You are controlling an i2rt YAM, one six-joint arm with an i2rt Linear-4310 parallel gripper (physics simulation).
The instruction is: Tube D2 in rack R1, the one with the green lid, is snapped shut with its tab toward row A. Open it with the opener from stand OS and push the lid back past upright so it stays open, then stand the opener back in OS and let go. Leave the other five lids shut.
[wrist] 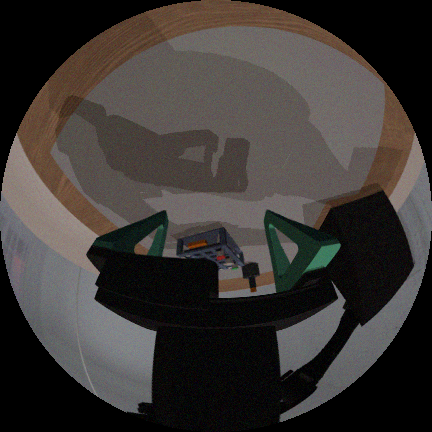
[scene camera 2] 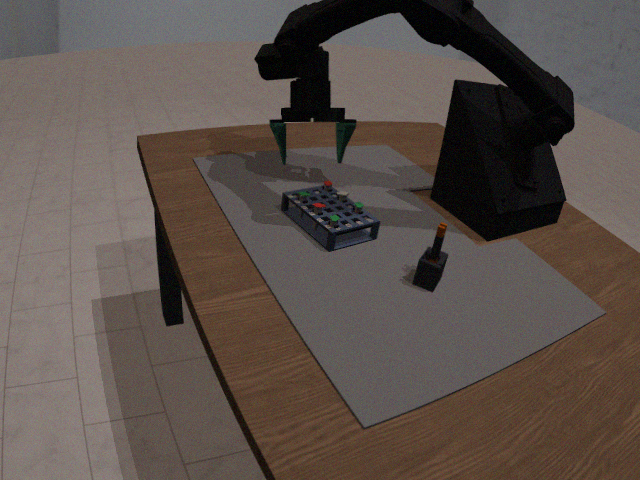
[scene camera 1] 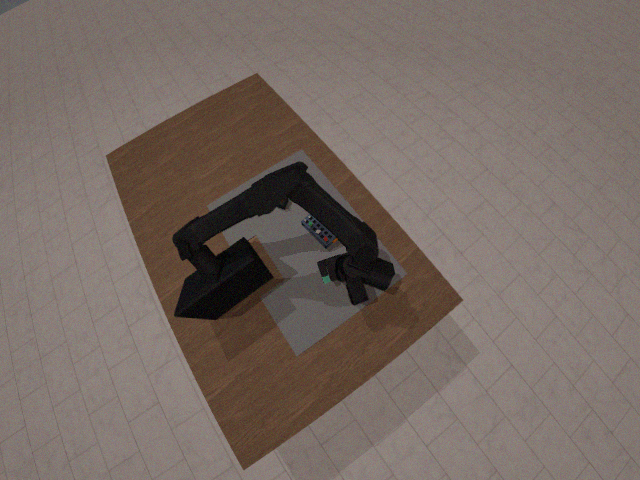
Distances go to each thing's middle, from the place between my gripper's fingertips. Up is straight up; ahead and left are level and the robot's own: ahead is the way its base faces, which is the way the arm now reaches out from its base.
Scene:
My gripper is now 31 cm to the right of the dark stand (scene camera 2: 428,274), 5 cm past it and 1 cm above it.

